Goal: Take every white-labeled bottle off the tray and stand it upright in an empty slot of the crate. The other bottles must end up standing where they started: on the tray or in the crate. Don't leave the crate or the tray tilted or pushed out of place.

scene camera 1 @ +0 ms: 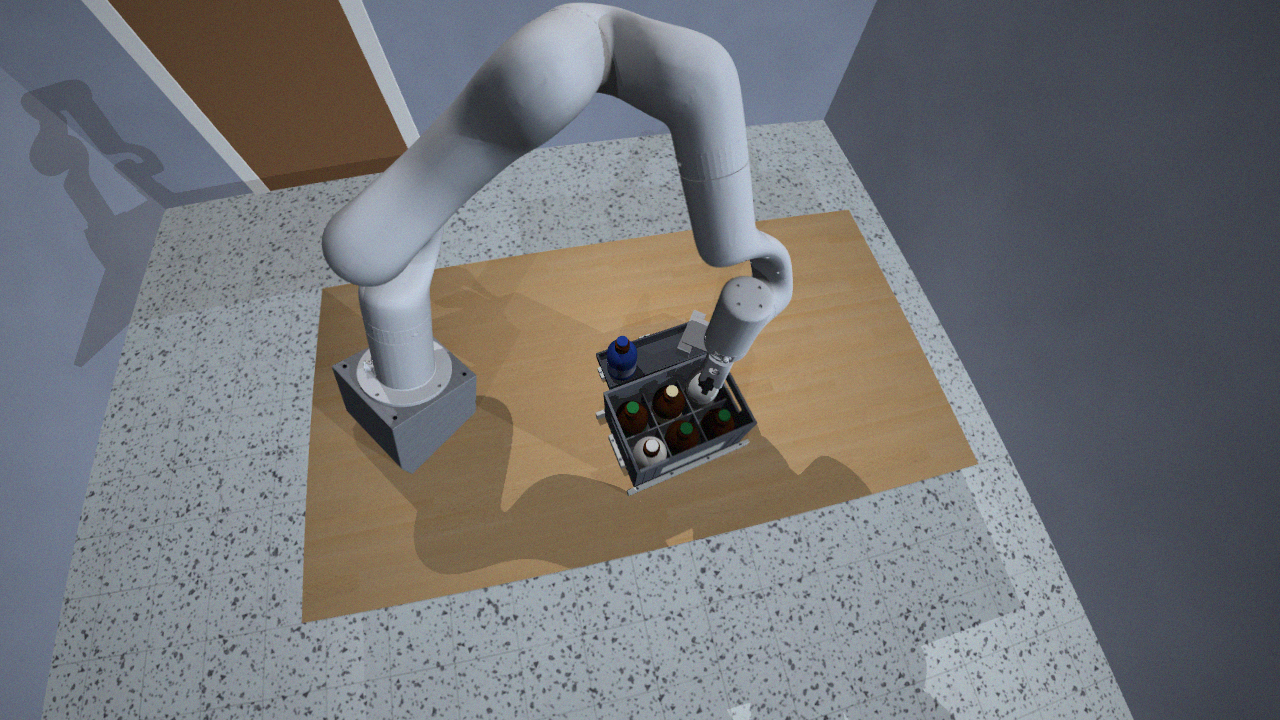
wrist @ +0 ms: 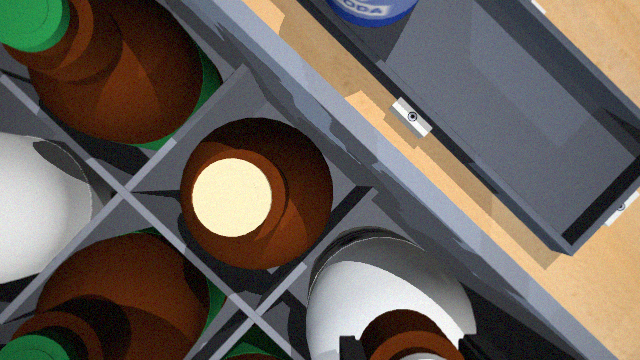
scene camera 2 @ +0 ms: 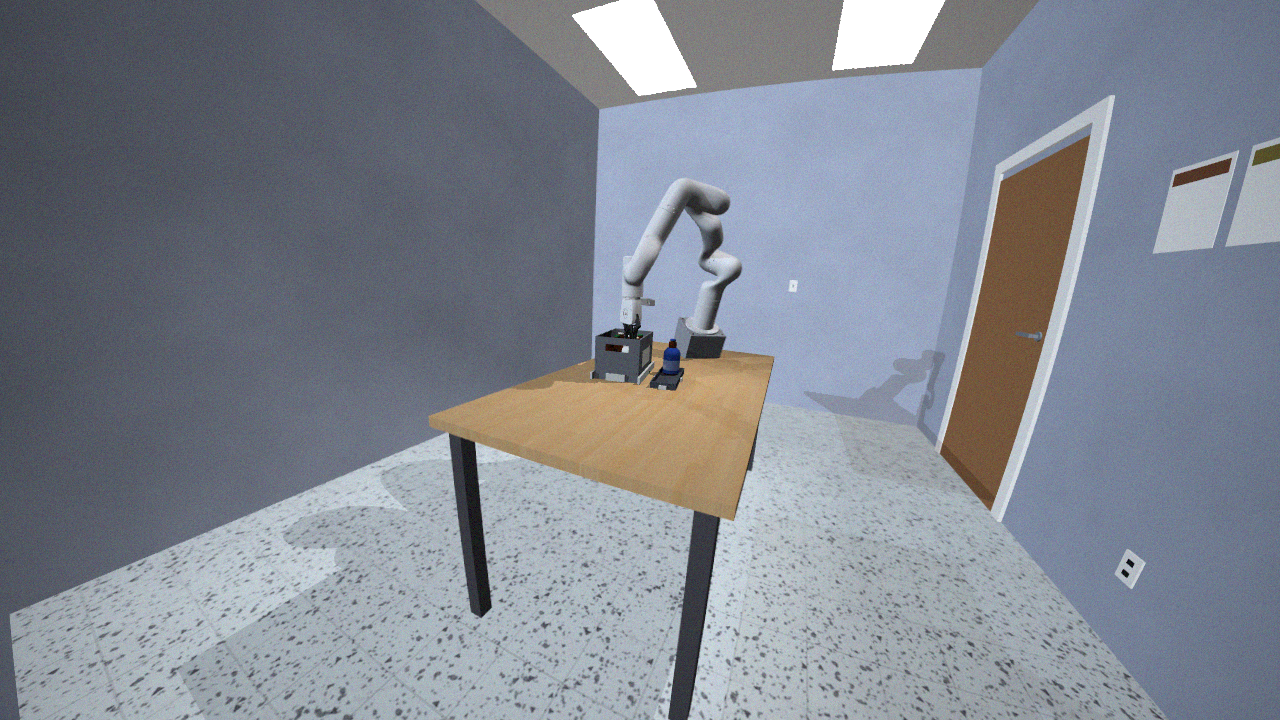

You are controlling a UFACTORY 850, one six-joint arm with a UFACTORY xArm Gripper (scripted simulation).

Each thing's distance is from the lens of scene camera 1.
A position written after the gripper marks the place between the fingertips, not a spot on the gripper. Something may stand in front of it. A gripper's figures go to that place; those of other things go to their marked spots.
gripper point(scene camera 1: 708, 379): 100 cm
dark tray point(scene camera 1: 656, 352): 118 cm
white-labeled bottle point(scene camera 1: 645, 453): 96 cm
blue bottle point(scene camera 1: 621, 354): 105 cm
The marked spots on the blue bottle and the dark tray are 16 cm apart.
